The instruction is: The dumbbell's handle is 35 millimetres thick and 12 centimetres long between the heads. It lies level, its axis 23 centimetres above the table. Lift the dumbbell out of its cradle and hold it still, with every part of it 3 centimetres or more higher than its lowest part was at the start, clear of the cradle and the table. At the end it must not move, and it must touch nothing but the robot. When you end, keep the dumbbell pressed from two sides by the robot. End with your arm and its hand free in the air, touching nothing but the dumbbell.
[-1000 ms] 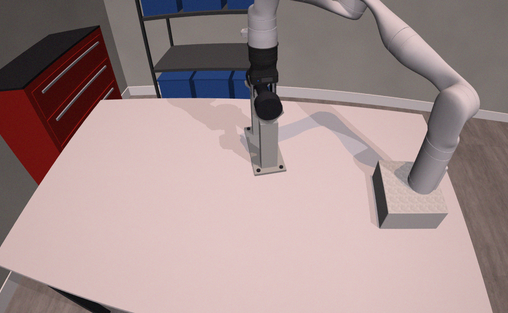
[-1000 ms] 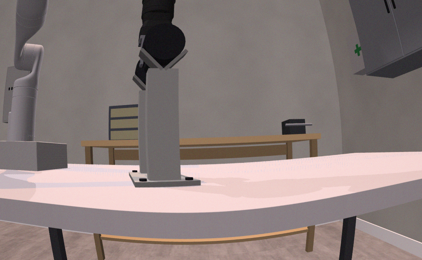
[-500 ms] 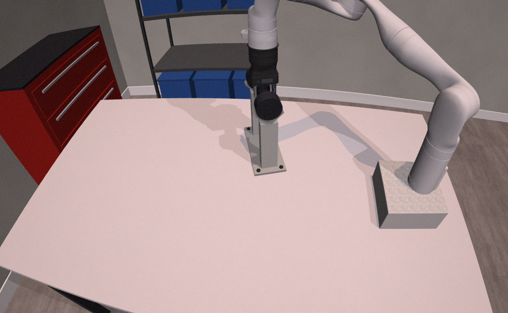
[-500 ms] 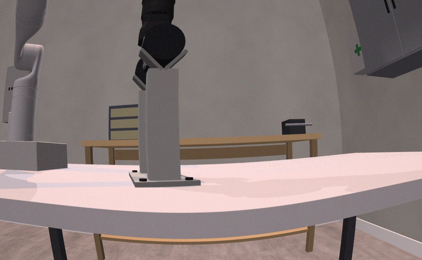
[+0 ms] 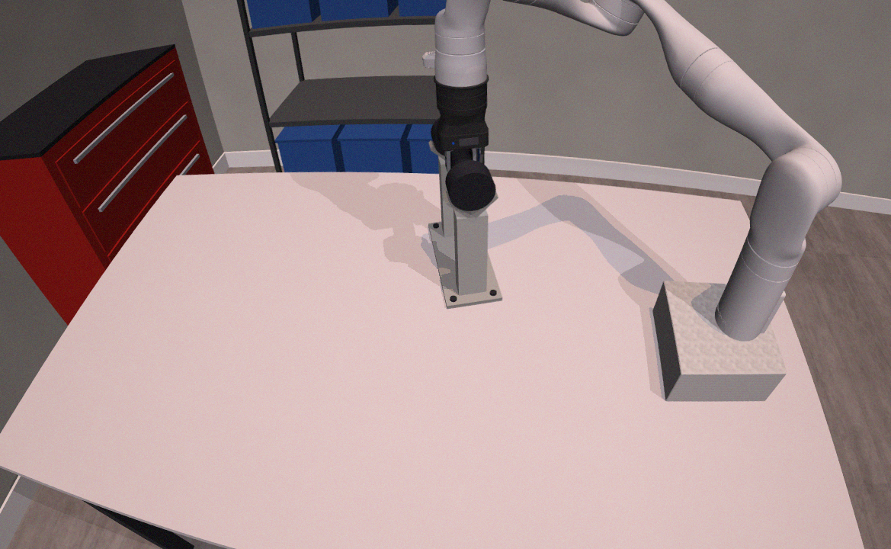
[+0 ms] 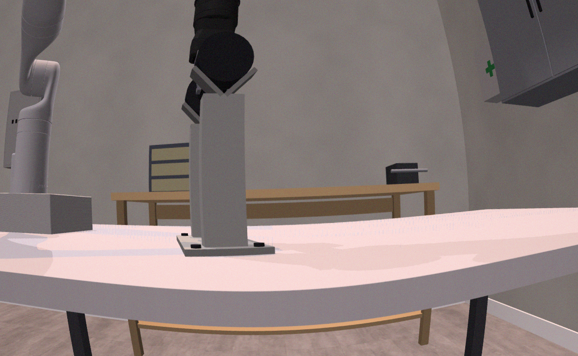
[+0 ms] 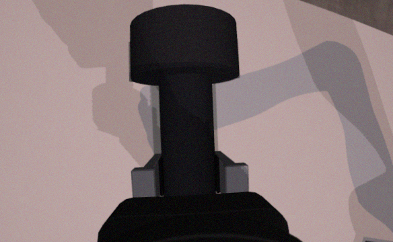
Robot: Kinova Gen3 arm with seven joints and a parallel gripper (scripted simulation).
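The black dumbbell lies right at my hand. From my hand the other things lie so: grey cradle (130 mm below).
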